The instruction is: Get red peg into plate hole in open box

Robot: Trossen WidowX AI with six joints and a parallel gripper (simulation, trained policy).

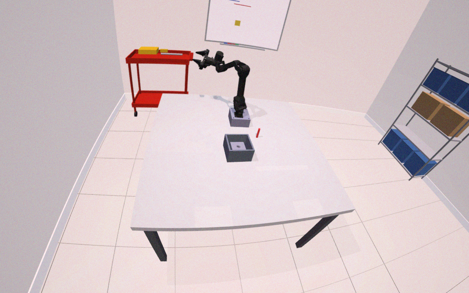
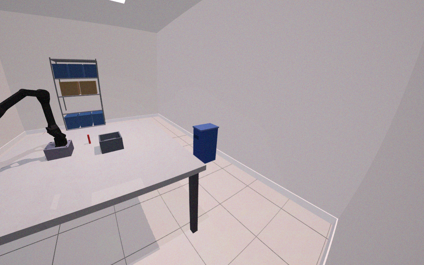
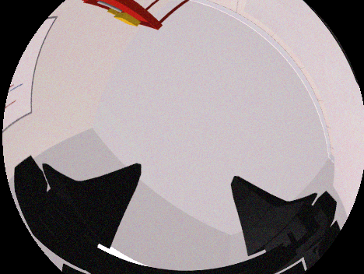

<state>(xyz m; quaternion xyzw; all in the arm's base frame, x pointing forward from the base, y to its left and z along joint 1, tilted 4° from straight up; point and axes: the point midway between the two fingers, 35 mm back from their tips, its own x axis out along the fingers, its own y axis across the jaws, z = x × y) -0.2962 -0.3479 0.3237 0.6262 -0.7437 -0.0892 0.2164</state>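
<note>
Now: gripper tip 440 mm short of the red peg, 520 mm to the right of it and 390 mm above it. Also, from my gripper tip: plate (620 mm ahead, 340 mm to the left, 380 mm below); grey box (620 mm ahead, 340 mm to the left, 400 mm below).
</note>
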